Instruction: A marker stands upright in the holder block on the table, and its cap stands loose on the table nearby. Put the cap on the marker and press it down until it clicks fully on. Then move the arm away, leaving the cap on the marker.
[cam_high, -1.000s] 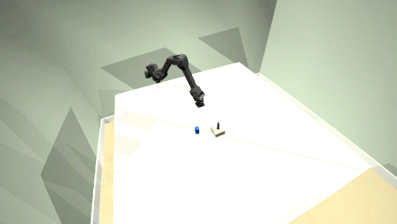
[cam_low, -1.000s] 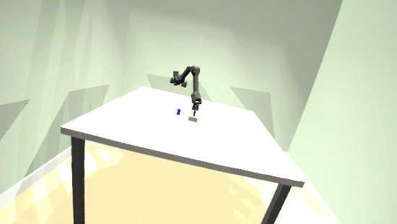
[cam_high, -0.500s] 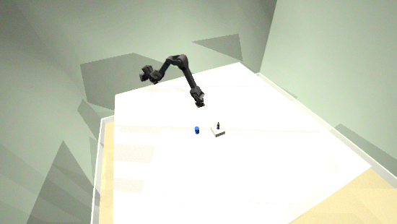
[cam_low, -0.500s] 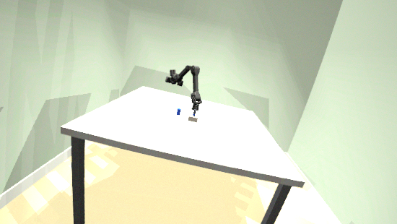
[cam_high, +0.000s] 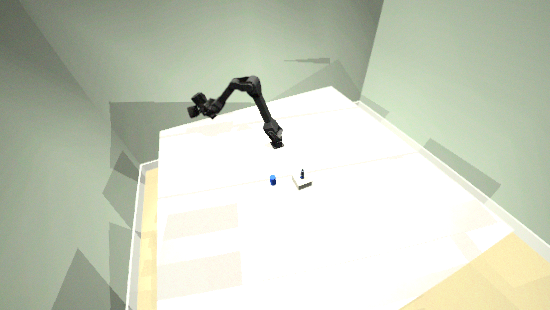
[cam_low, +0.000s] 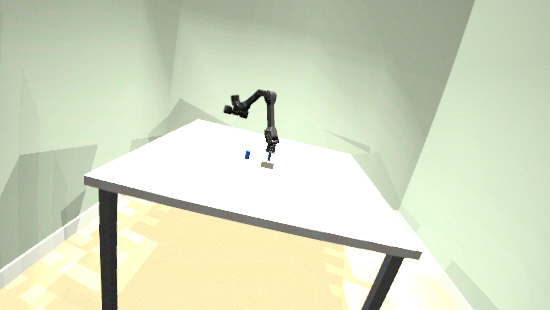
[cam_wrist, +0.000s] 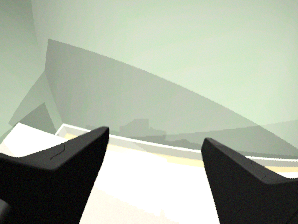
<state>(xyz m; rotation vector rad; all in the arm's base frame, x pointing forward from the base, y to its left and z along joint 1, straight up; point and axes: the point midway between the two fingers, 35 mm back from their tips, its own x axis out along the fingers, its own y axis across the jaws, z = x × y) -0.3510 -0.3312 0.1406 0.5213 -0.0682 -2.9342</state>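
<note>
Right now the blue cap is 63 cm ahead of my gripper tip, 22 cm to the left of it and 10 cm below it. Round my gripper tip: pale holder block: 68 cm ahead, 34 cm to the left, 11 cm below.
</note>
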